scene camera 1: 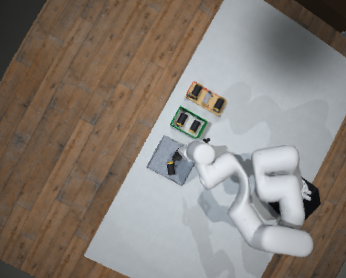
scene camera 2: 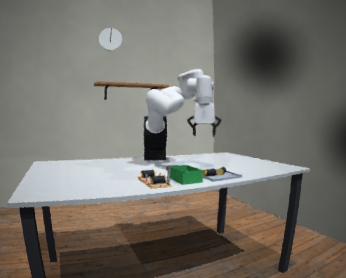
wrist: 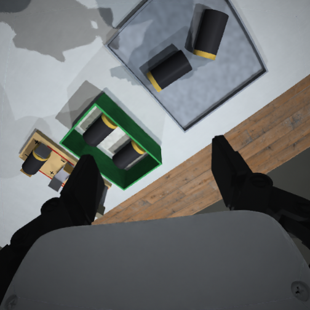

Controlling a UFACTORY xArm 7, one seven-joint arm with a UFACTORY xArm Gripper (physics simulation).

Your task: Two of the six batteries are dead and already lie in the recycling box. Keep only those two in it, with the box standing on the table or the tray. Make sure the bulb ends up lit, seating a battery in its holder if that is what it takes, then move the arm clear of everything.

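Places are measured from the arm's base along level axes (x right, y ahead, z up), in centimetres.
Where they show: gripper, fingertip midpoint: point(scene camera 2: 204, 136); arm's base at its link origin: point(scene camera 2: 155, 125).
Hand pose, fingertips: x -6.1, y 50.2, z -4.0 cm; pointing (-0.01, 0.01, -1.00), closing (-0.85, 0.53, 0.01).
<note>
Each offset is from my fingertips to the top centre of the thing. Level surfaces: height alone.
The green box @(dx +11.2, dy +2.1, dz -14.5 cm) point(scene camera 1: 203, 131) point(scene camera 2: 186, 175) point(wrist: 135, 122) stands on the table and holds two black batteries, one @(dx +11.2, dy +5.7, dz -16.8 cm) point(scene camera 1: 182, 119) point(wrist: 100, 130) beside the other @(dx +11.2, dy -1.5, dz -16.8 cm) point(scene camera 1: 195, 126) point(wrist: 130, 154). Two more batteries, one @(dx -12.1, dy -1.0, dz -16.8 cm) point(scene camera 1: 171, 168) point(wrist: 211, 34) and another point(wrist: 170, 71), lie apart on the grey tray @(dx -8.5, dy -0.2, dz -19.3 cm) point(scene camera 1: 157, 162) point(scene camera 2: 230, 176) point(wrist: 225, 85). The tan holder board point(scene camera 1: 212, 102) point(scene camera 2: 162, 186) carries two batteries, one @(dx +26.4, dy +6.4, dz -15.9 cm) point(scene camera 1: 196, 91) and another @(dx +26.4, dy -6.6, dz -15.9 cm) point(scene camera 1: 218, 104), at opposite ends. A finger hides part of it in the wrist view. I cannot tell whether the bulb is lit. My gripper point(scene camera 2: 205, 134) point(wrist: 153, 161) is open and empty, high above the table.
The box stands between the board and the tray on the white table @(dz -20.5 cm) point(scene camera 1: 135, 220) point(scene camera 2: 75, 182), near its edge. A small grey post @(dx +22.8, dy +9.0, dz -13.5 cm) point(scene camera 2: 168, 175) rises beside the board. A wall shelf point(scene camera 2: 131, 85) is behind the arm.
</note>
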